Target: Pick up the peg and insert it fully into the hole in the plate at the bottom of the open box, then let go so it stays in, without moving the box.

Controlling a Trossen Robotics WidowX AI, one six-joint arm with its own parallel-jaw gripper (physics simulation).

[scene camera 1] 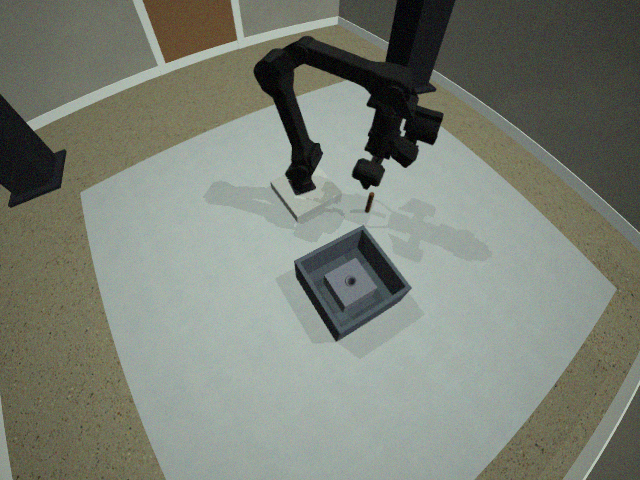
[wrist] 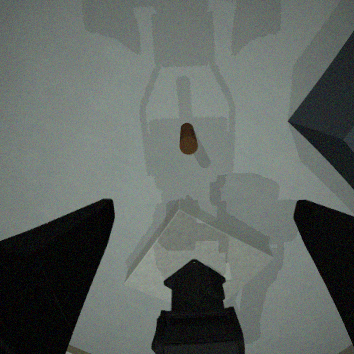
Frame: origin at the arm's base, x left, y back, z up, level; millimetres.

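Seen in the pictures: gripper, between the fingertips: [wrist: 206,209]; arm's base, origin of its link: [scene camera 1: 302,184] [wrist: 194,280].
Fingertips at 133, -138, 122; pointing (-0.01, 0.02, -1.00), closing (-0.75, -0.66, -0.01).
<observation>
Offsets run from my fingertips to a thing's top centre, as dx, dy, dz. "*": to the spot under its first point. Level surfaces: height alone.
The peg @(+14, -5, -72) [scene camera 1: 369,202] [wrist: 188,140], a slim brown-orange cylinder, stands upright on the pale mat, outside the box and beyond its back corner. The open dark grey box @(-147, -198, -54) [scene camera 1: 379,260] stands near the middle of the mat; part of it shows at the right edge of the wrist view [wrist: 327,90]. Inside it lies a lighter grey plate @(-147, -198, -91) [scene camera 1: 338,283] with a round, empty hole @(* -143, -192, -108) [scene camera 1: 350,280]. My gripper [scene camera 1: 386,174] [wrist: 206,209] is open and empty, above the mat near the peg. In the wrist view the peg appears ahead of the fingertips, between their side-to-side positions. The peg touches neither finger.
The arm's pale square base [scene camera 1: 289,198] [wrist: 250,260] stands behind and left of the box. Dark posts [scene camera 1: 419,41] [scene camera 1: 25,149] rise at the back right and far left. The pale mat @(dz -152) [scene camera 1: 217,351] lies around the box, with arm shadows across it.
</observation>
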